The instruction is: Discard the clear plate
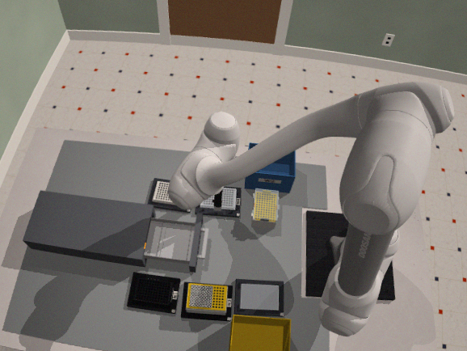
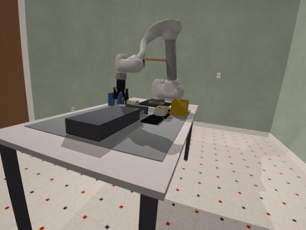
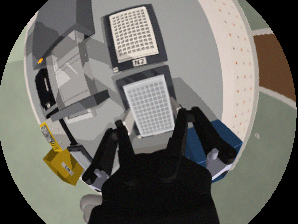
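Now: hand 40 mm above the nest. From my hand the other things lie so: clear well plate (20 mm below); then blue bin (200 mm behind, 110 mm to the right, 10 mm below); then white plate (170 mm ahead, 30 mm to the right, 30 mm below).
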